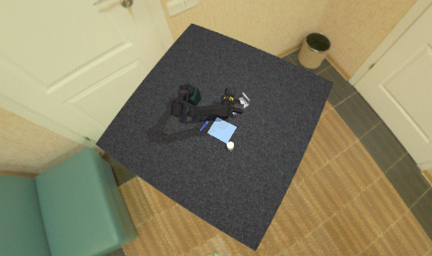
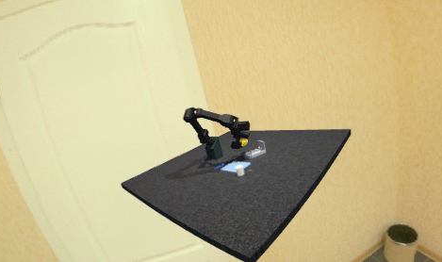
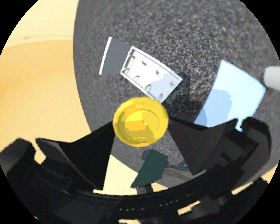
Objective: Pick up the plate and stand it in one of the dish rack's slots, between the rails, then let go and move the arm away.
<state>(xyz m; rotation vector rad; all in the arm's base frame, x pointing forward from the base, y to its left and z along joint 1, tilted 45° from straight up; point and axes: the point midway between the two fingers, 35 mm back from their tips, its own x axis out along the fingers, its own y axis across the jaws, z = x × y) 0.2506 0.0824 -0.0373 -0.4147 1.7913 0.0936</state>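
My gripper tip is now 5 cm short of the grey dish rack, 5 cm to the right of it and 8 cm above it. From my gripper tip the other things lie so: light blue mat 7 cm ahead, 16 cm to the right, 10 cm below; then white cup 18 cm ahead, 21 cm to the right, 7 cm below; then yellow plate 1 cm above.
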